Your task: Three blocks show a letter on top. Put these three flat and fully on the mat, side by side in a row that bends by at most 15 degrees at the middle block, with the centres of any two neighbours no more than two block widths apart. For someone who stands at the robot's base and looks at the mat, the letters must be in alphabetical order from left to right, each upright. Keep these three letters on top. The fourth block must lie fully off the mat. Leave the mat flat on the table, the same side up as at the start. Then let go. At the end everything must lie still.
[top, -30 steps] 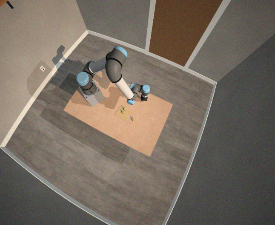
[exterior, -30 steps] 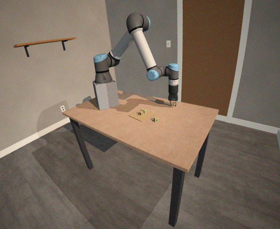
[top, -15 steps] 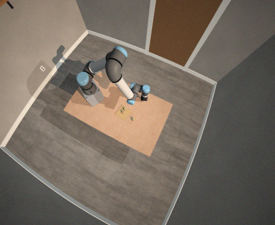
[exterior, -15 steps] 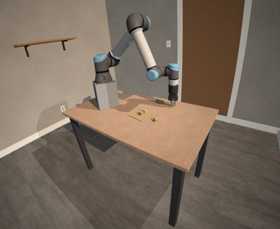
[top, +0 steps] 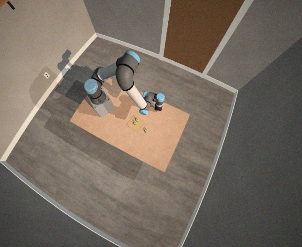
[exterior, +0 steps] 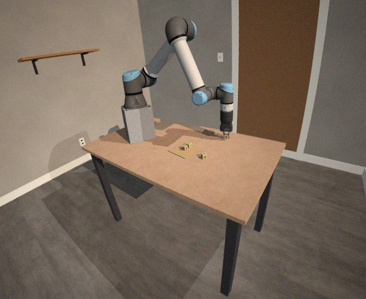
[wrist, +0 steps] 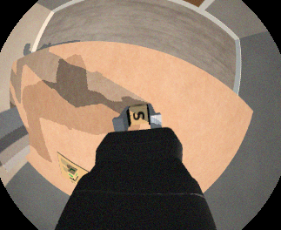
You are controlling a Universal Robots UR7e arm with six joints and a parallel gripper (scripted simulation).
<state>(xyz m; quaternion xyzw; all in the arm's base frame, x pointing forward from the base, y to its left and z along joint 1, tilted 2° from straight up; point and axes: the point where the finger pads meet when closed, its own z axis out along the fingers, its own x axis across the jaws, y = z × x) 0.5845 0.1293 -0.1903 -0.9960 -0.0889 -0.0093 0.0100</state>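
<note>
The tan mat is 230 mm to the right of my hand, 190 mm behind it and 20 mm below it.
</note>
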